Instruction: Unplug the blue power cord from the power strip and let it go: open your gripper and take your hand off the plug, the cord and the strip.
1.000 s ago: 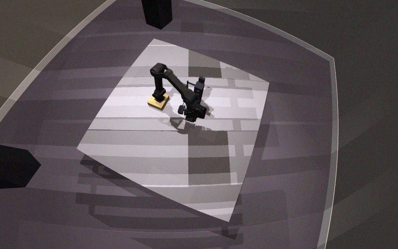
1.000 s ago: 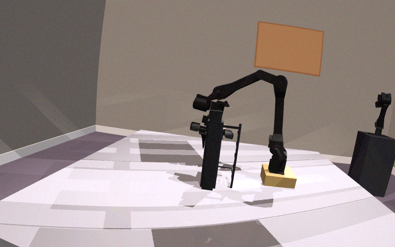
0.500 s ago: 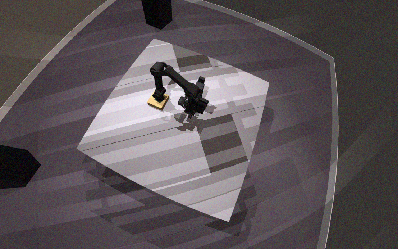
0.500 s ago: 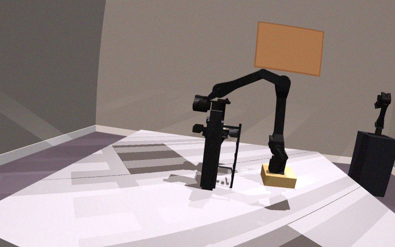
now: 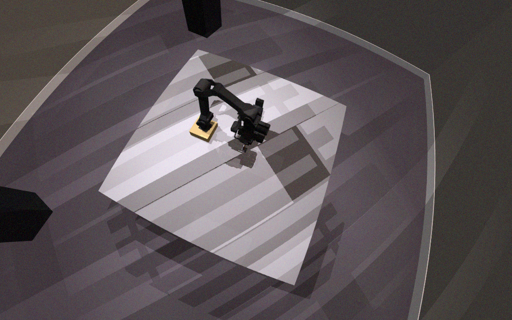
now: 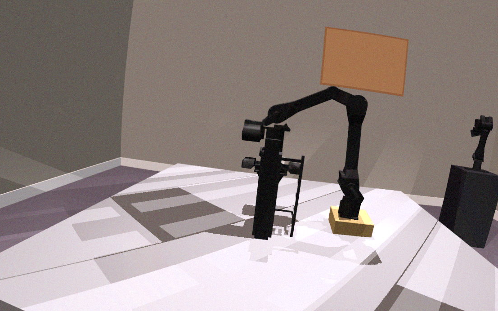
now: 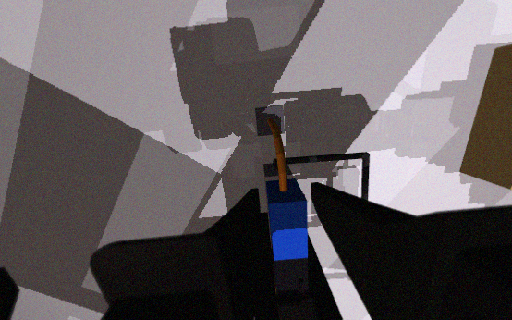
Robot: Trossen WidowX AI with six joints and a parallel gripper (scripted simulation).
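Right now the blue plug is 10 mm behind my gripper tip, 50 mm to the left of it and 10 mm below it. Also, from my gripper tip: black upright column: 20 mm behind, 140 mm to the left, 40 mm above.
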